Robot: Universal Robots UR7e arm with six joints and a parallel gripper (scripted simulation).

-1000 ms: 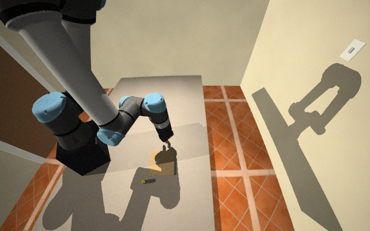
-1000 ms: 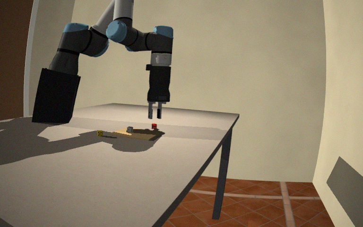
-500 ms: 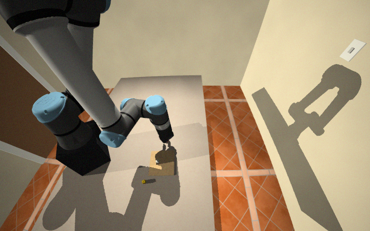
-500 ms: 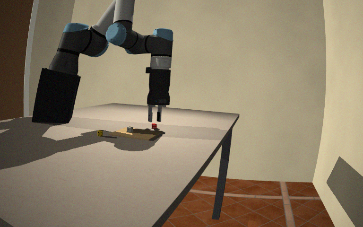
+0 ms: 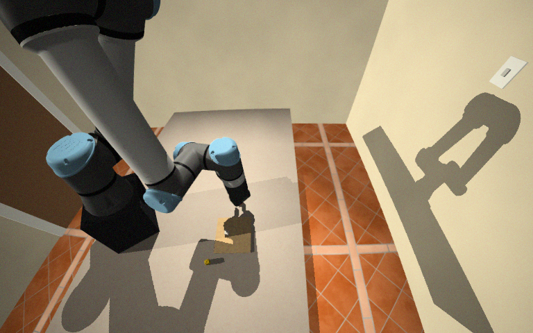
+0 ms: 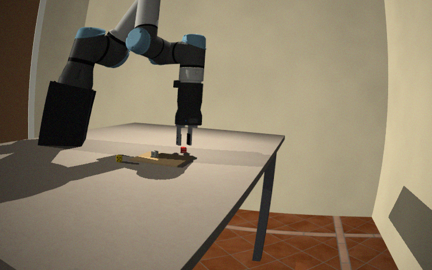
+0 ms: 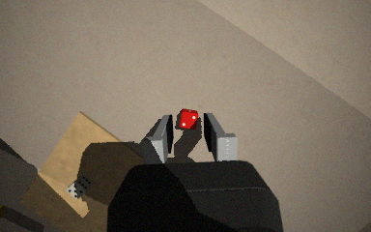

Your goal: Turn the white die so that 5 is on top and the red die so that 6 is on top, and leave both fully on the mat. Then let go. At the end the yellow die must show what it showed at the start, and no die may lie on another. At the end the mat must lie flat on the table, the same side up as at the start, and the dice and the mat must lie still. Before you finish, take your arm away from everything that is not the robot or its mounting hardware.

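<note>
My gripper is now 3 cm above the red die. The rest, counted from my hand: white die (13 cm to the right, 5 cm behind, 3 cm below); then yellow die (23 cm to the right, 13 cm behind, 3 cm below); then tan mat (13 cm to the right, 4 cm below, 3 cm behind).
</note>
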